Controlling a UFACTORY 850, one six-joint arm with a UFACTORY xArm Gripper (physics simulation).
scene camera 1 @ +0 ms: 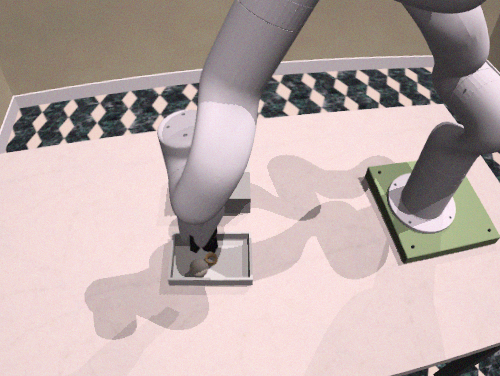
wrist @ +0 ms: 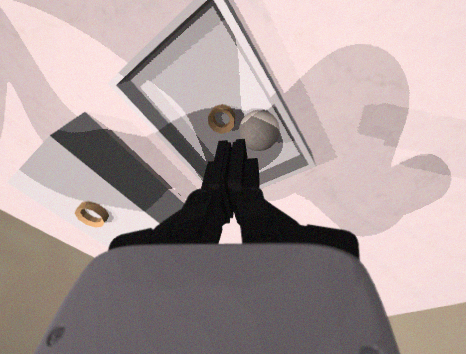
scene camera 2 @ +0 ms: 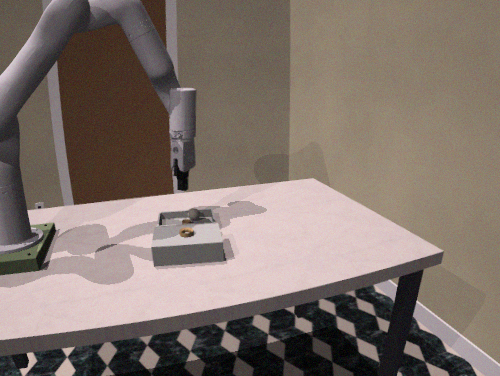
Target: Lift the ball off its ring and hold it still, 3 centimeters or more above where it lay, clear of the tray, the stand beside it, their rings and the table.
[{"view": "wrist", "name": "my gripper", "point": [235, 158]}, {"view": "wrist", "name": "ball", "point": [260, 129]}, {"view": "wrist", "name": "grey tray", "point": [192, 84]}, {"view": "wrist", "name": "grey stand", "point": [81, 173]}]
